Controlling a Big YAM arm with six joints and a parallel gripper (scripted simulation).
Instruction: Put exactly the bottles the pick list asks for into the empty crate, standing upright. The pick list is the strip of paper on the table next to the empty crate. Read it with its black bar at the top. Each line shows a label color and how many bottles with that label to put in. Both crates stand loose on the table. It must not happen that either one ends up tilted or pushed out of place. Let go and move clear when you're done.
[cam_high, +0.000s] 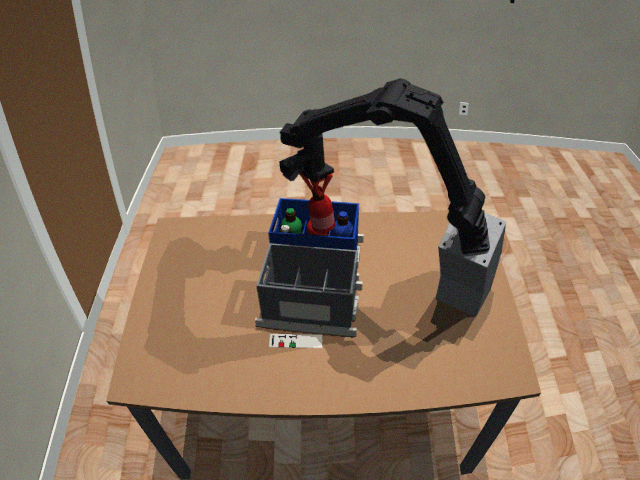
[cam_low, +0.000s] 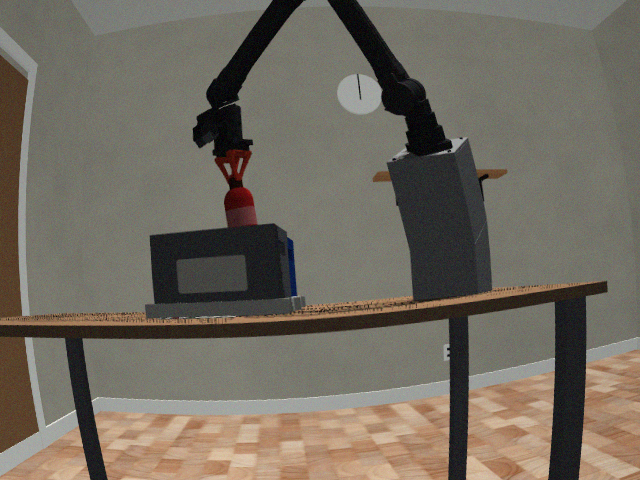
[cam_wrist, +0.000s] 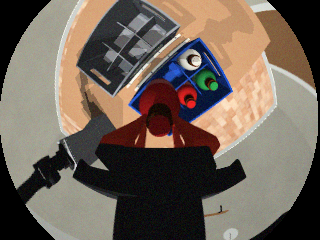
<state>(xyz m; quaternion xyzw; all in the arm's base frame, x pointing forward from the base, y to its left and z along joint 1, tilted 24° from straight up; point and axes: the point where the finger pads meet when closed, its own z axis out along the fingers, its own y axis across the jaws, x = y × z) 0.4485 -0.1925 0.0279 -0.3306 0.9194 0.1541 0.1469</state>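
My gripper is now 60 mm above the red-labelled bottle and 10 mm past it. The rest, counted from my hand: blue-labelled bottle (240 mm below, 100 mm to the right, 70 mm behind); then grey crate (240 mm below, 170 mm to the left, 10 mm ahead); then green-labelled bottle (240 mm below, 110 mm to the right, 100 mm ahead).
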